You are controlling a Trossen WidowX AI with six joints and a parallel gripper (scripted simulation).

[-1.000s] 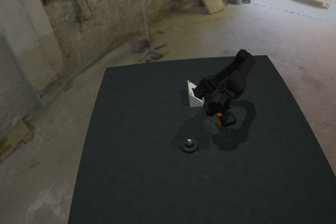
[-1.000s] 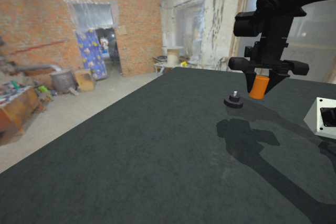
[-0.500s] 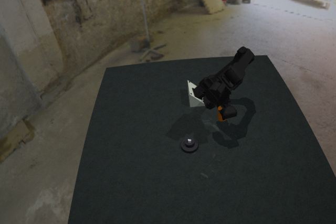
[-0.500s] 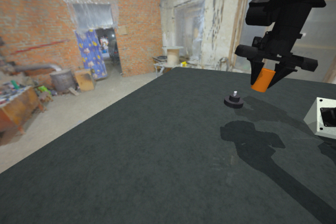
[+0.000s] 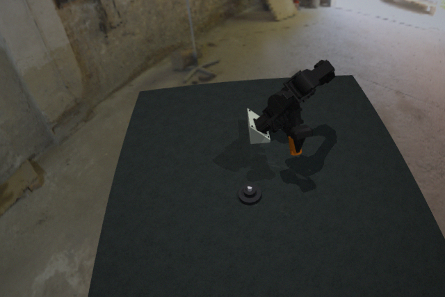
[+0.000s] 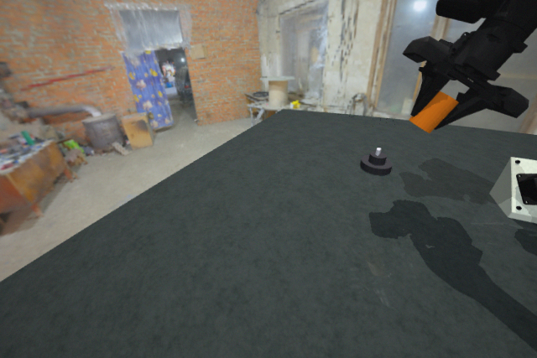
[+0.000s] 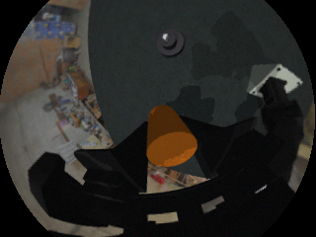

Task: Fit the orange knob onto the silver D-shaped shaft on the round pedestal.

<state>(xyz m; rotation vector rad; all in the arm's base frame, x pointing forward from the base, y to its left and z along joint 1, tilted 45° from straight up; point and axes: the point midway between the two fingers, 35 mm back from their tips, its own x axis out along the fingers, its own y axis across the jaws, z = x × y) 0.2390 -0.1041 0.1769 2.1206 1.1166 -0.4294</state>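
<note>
My gripper tip is 3 cm below the orange knob and 2 cm past it. From my gripper tip the other things lie so: round pedestal (17 cm to the right, 16 cm below, 2 cm ahead).
</note>
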